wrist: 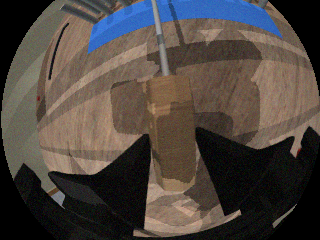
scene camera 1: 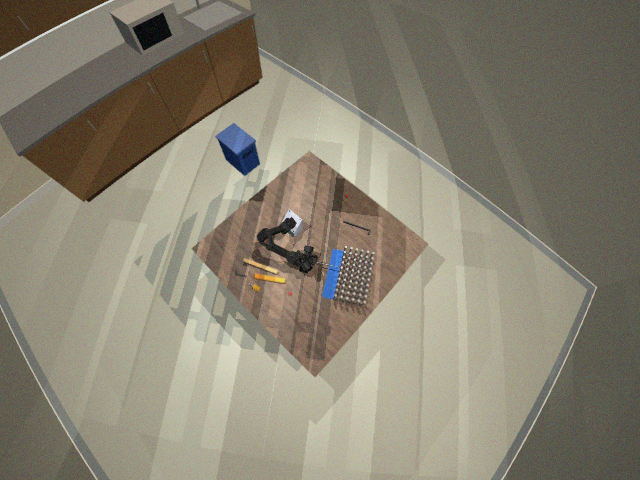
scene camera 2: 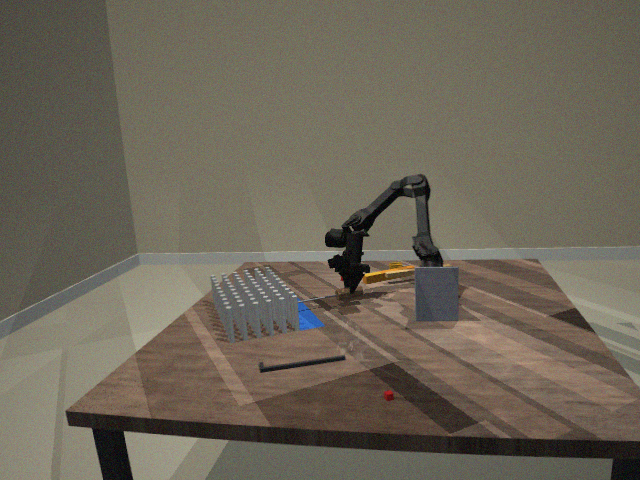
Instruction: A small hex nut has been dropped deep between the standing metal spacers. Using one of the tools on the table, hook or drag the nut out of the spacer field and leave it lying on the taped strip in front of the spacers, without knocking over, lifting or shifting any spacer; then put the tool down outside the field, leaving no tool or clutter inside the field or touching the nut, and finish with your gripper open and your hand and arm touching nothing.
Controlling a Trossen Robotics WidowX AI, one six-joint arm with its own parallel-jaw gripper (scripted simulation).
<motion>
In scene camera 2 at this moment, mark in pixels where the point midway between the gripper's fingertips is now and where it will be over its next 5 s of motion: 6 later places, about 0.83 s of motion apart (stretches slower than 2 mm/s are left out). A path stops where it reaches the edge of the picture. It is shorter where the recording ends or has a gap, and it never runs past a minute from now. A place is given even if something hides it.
My gripper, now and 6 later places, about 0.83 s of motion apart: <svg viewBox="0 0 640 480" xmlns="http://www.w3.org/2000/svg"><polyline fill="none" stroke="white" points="349,293 344,294 339,295 335,296 330,297 325,298 320,298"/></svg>
</motion>
